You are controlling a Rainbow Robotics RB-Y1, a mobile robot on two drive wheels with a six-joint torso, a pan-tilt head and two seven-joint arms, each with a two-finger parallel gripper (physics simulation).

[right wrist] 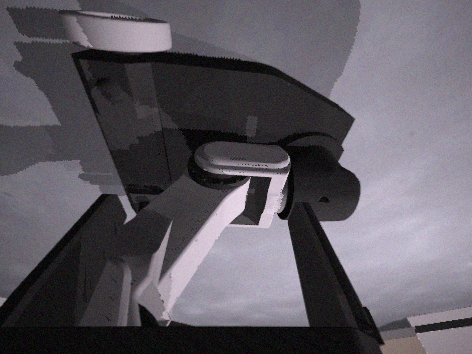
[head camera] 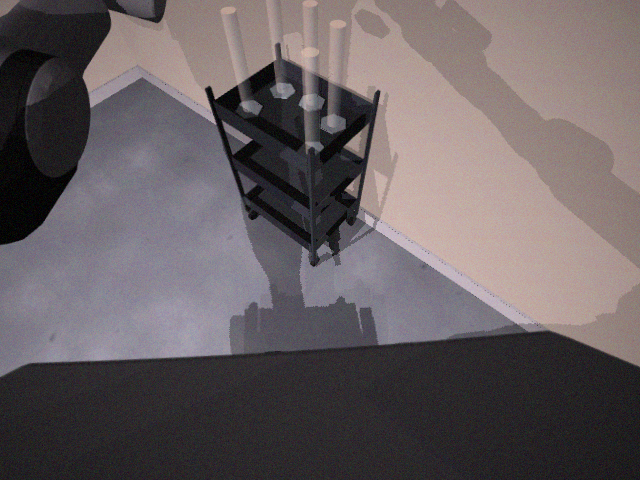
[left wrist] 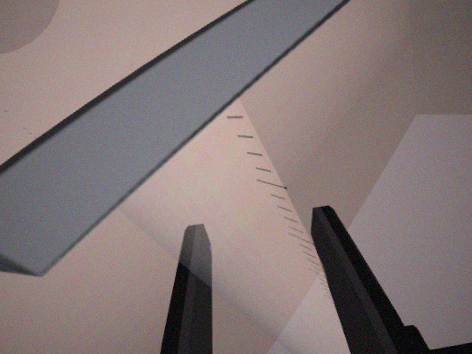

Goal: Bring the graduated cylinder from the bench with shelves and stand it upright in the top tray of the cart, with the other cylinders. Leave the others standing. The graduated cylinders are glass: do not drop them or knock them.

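Places are measured from the robot's base along level axes (x ahead, y left, z up), in centimetres.
Pixels of known places: left gripper, between the fingertips: (left wrist: 259, 228); right gripper, between the fingertips: (right wrist: 209, 208).
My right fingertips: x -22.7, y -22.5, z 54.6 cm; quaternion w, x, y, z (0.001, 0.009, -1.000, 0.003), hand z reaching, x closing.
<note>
Behind a point stands the place of what it marks.
A clear graduated cylinder (left wrist: 235, 190) {x 53.2, y 21.1, z 122.3 cm} with dark scale marks runs between the two fingers of my left gripper (left wrist: 259, 228) {x 56.7, y 19.6, z 127.7 cm}, which is shut on it. Its grey foot (left wrist: 125, 107) crosses the upper left of the left wrist view. My left gripper and this cylinder do not show in the head view. The black three-tier cart (head camera: 312, 224) {x 51.6, y -2.5, z 39.9 cm} stands at the upper middle of the head view. Several glass cylinders (head camera: 236, 56) {x 83.1, y 18.0, z 87.6 cm} (head camera: 337, 67) {x 73.3, y -11.7, z 88.8 cm} (head camera: 310, 93) {x 60.4, y -3.3, z 89.9 cm} stand upright in its top tray (head camera: 263, 129) {x 74.6, y 12.6, z 66.3 cm}; some tops run near or past the picture's upper edge. My right gripper (right wrist: 209, 208) {x -22.7, y -22.5, z 54.6 cm} is open and empty.
My left arm (head camera: 56, 118) {x 3.6, y 14.6, z 130.6 cm} fills the upper left of the head view. The cart stands close to the beige wall (head camera: 465, 206) {x 51.3, y -59.1, z 47.3 cm}, over grey floor (head camera: 155, 248) {x 67.5, y 77.4, z 0.1 cm}. A dark part of my body (head camera: 320, 413) {x -13.3, y -0.8, z 135.6 cm} spans the bottom. My dark base (right wrist: 215, 95) {x -20.7, y -17.2, z 16.9 cm} shows in the right wrist view.
</note>
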